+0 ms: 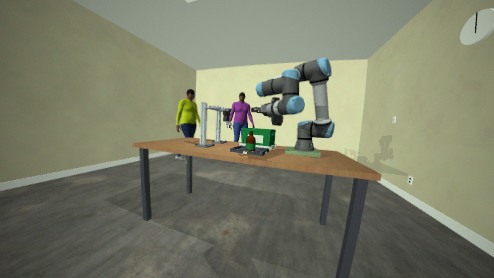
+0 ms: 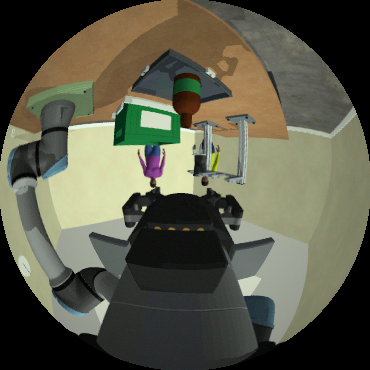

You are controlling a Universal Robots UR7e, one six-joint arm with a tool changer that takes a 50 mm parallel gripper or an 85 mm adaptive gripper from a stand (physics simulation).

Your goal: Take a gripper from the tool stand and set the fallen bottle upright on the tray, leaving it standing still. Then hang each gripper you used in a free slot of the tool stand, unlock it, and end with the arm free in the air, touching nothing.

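Where they show: arm's base, origin of its link: (image 1: 304,149) (image 2: 57,108).
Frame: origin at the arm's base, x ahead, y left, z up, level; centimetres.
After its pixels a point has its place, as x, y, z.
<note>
The brown bottle with a green label (image 1: 250,142) @(37.8, 25.1, 4.8) (image 2: 187,90) @(36.6, 24.5, 3.9) stands upright on the dark tray (image 1: 236,150) @(47.2, 28.3, -1.7) (image 2: 157,75) @(31.1, 18.5, -2.6). My gripper (image 1: 253,109) (image 2: 183,192), the adaptive one with jointed fingers, is on the arm. Its fingers are spread open with no object between them. It is in the air above the height of the bottle and apart from it. The tool stand (image 1: 203,126) @(83.0, 20.7, 14.1) (image 2: 243,150) @(82.5, 20.1, 15.8) has two metal posts with arms on top. Another dark gripper (image 1: 227,115) (image 2: 200,164) hangs at the stand.
A green crate (image 1: 268,136) @(29.8, 1.2, 8.4) (image 2: 128,126) @(29.9, 1.1, 9.3) with a white label stands behind the tray. The arm's base is on a green plate (image 1: 306,153) @(-1.5, 11.0, -1.2) (image 2: 86,100) @(12.4, 2.3, -0.6) at the right of the table (image 1: 340,164) @(-20.5, 26.0, -3.1). A person in purple (image 1: 241,111) and one in yellow (image 1: 188,111) stand beyond the table.
</note>
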